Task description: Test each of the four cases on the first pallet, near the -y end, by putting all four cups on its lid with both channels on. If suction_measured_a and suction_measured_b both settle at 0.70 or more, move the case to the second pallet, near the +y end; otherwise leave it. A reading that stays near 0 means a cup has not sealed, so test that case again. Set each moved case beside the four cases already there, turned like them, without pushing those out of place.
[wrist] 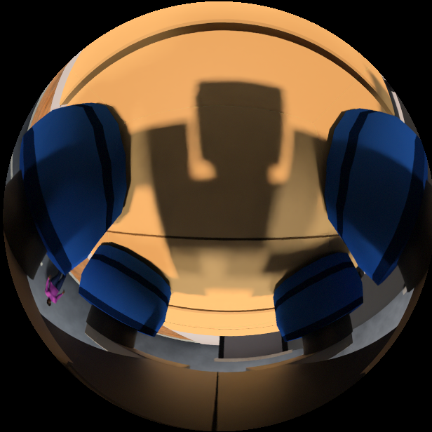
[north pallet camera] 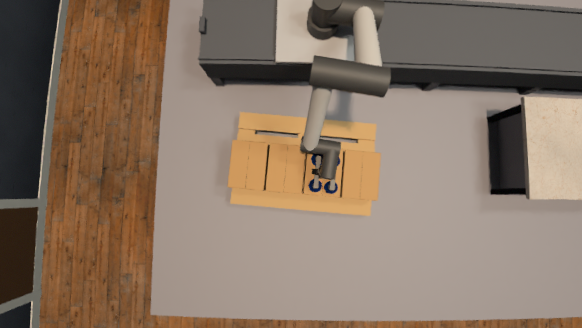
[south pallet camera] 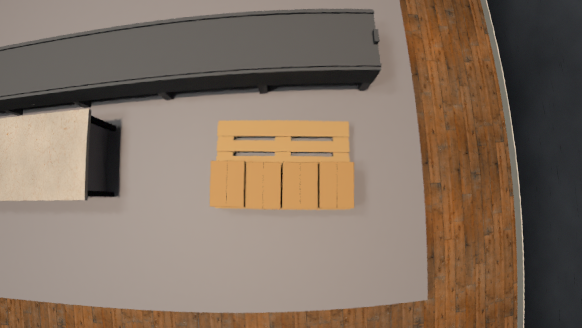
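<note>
Four cardboard cases stand in a row on the wooden pallet [north pallet camera: 300, 201] in the north pallet view: the far left case [north pallet camera: 239, 165], the second [north pallet camera: 278, 169], the third [north pallet camera: 323, 194] [wrist: 150, 75] and the far right case [north pallet camera: 353, 175]. My vacuum head [north pallet camera: 324, 173] [wrist: 222, 210] is over the third case, its four blue cups at the lid and seemingly touching it. Whether suction is on does not show. The case stands level in the row. In the south pallet view, four similar cases [south pallet camera: 220, 184] [south pallet camera: 255, 185] [south pallet camera: 291, 185] [south pallet camera: 327, 185] stand along the lower side of another pallet [south pallet camera: 282, 128].
The upper slats of the pallet in the south pallet view are bare. The dark floor rail [north pallet camera: 475, 40] [south pallet camera: 225, 45] runs above both pallets. A pale-topped table [north pallet camera: 555, 150] [south pallet camera: 40, 160] stands between them. A person in pink [wrist: 52, 291] shows far off in the wrist view.
</note>
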